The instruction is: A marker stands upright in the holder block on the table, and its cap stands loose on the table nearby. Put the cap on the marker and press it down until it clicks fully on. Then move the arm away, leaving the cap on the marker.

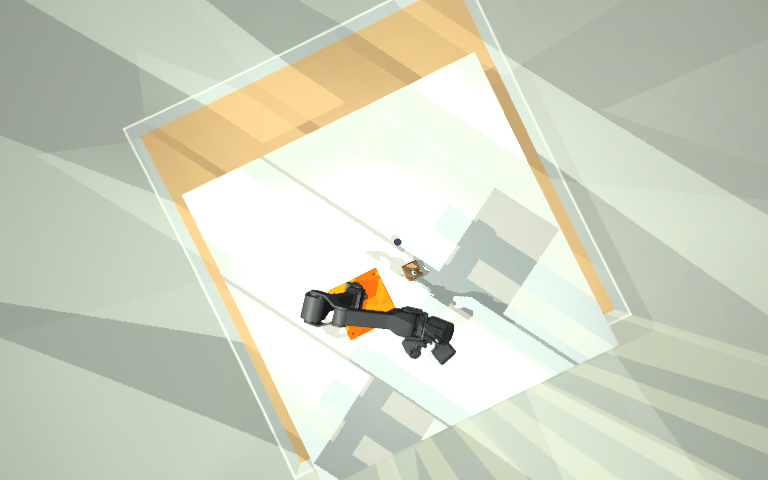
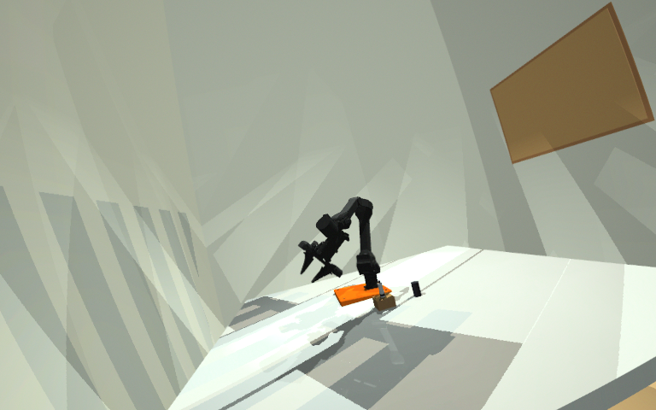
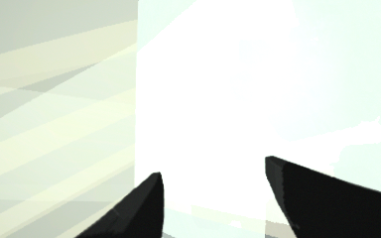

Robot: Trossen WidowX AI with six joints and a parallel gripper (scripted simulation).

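Right now my gripper tip is 60 mm short of the marker cap, 370 mm to the right of it and 130 mm above it. The rest, counted from my gripper tip: holder block 50 mm ahead, 240 mm to the left, 140 mm below.
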